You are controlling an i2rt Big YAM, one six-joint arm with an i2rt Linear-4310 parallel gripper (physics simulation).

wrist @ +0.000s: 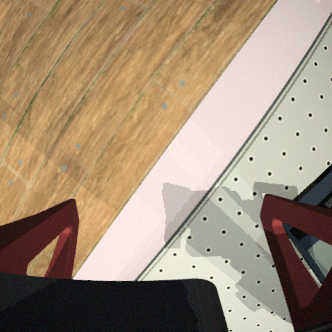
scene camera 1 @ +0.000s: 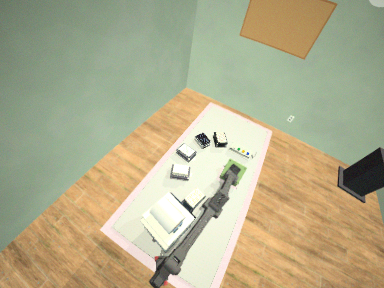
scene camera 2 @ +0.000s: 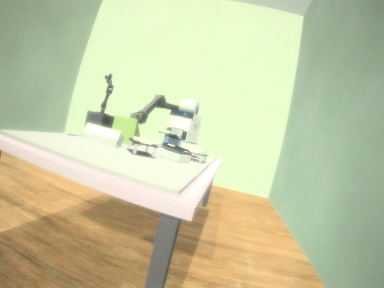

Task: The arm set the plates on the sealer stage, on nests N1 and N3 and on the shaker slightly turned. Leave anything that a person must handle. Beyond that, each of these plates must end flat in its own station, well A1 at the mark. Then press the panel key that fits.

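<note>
My gripper (scene camera 1: 161,271) (wrist: 172,208) is open and empty, past the sealer, over the table's edge; the sealer hides it in scene camera 2. The white sealer (scene camera 1: 167,220) (scene camera 2: 186,122) has a pale plate (scene camera 1: 195,198) at its stage. White-topped plates (scene camera 1: 186,151) (scene camera 1: 180,171) sit on dark nests along the table's left side. Farther back are a dark plate or rack (scene camera 1: 202,140) and a white-topped plate (scene camera 1: 220,139) on a black base; which is the shaker I cannot tell. Nest labels, A1 marks and small tilts are too small to read. The key panel (scene camera 1: 242,151) (scene camera 2: 102,135) has green, yellow and blue keys.
The arm (scene camera 1: 217,205) (scene camera 2: 150,106) rises from a green base plate (scene camera 1: 241,165) and reaches along the sealer's side. Part of a dark blue housing (wrist: 320,192) shows beside the right finger. A pink border (wrist: 220,110) edges the table. A dark jointed arm (scene camera 2: 107,92) stands in the background.
</note>
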